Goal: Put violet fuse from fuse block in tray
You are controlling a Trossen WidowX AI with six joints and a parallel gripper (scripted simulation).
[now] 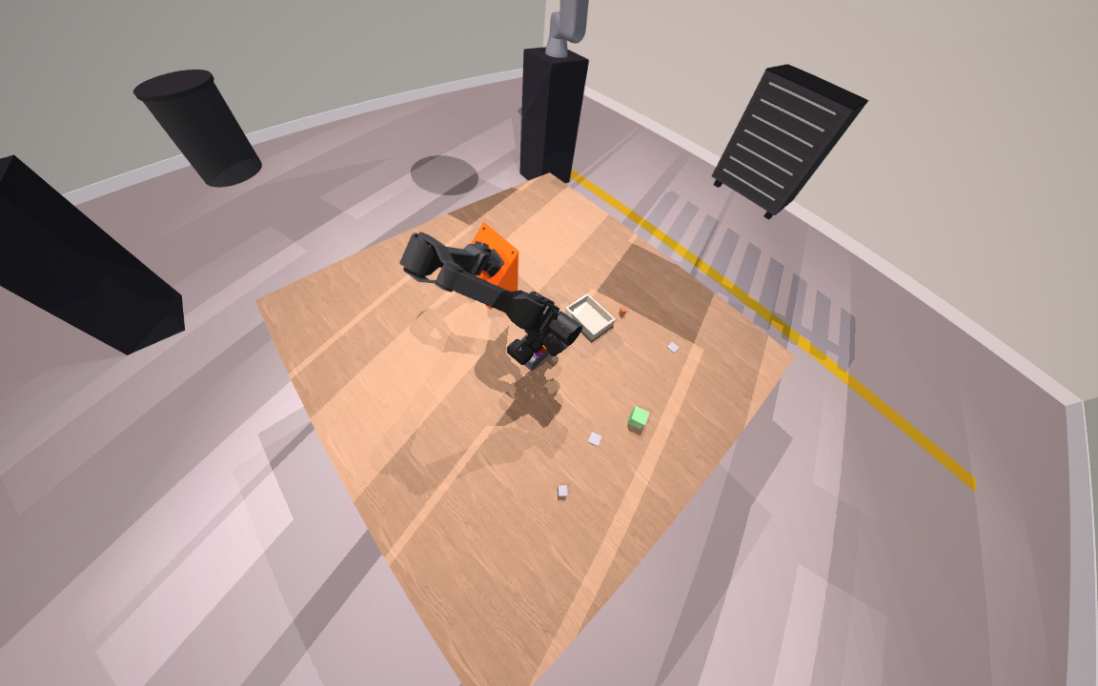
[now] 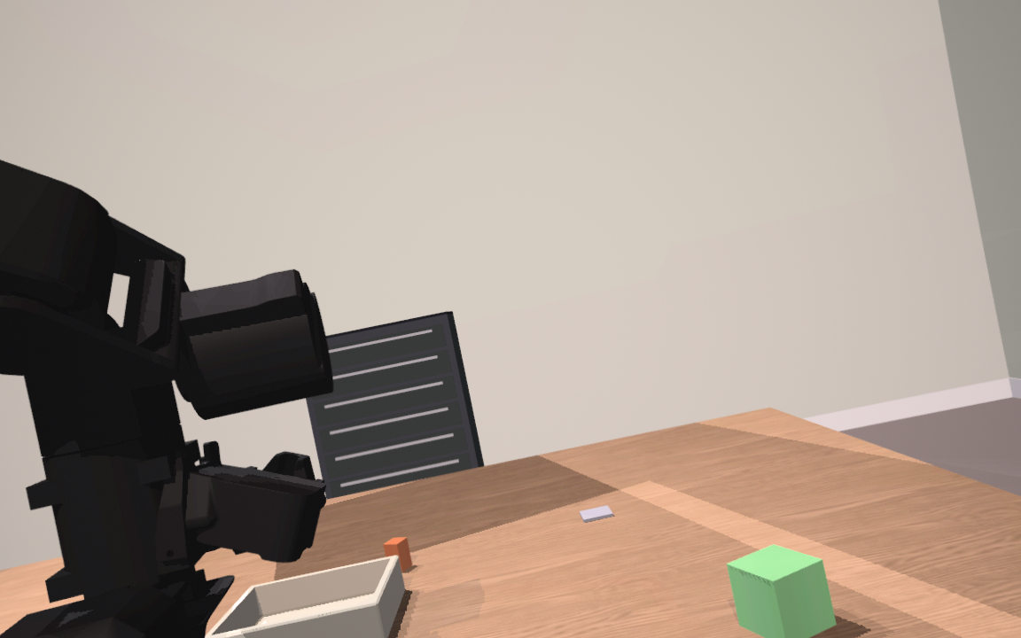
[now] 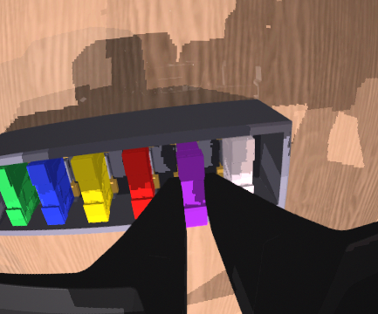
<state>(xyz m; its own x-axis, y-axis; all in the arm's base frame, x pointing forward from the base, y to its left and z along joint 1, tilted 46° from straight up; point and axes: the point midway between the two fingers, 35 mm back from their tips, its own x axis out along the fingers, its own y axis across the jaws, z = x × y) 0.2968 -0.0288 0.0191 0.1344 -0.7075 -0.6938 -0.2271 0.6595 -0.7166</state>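
The red fuse lies 20 mm to the left of my gripper tip and 20 mm below it. From my gripper tip the other things lie so: violet fuse (10 mm below); then yellow fuse (40 mm to the left, 20 mm below, 10 mm behind); then white fuse (20 mm to the right, 20 mm below).
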